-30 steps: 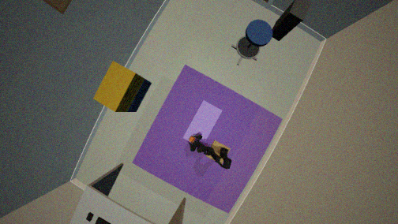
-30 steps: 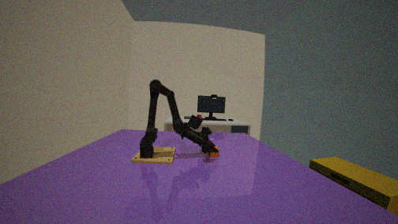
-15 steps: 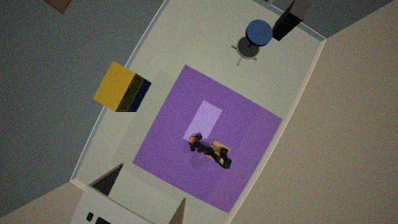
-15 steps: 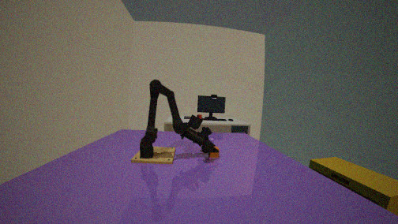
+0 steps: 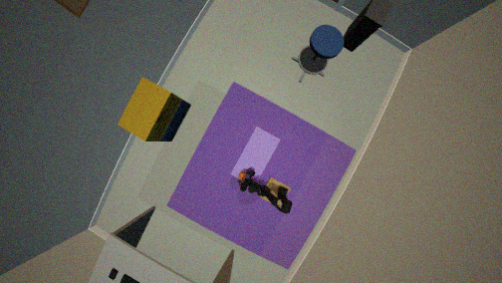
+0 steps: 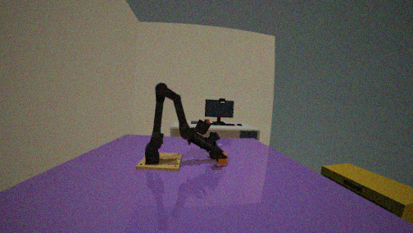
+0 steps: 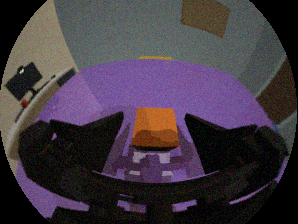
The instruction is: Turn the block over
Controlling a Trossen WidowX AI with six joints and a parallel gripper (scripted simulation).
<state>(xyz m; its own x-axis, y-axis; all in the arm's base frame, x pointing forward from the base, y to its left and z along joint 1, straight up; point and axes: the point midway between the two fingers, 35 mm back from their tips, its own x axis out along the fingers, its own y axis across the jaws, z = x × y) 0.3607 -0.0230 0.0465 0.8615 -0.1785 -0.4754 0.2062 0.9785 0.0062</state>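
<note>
Now: gripper tip 30 mm past the block, 20 mm above it and 10 mm to the right of it.
</note>
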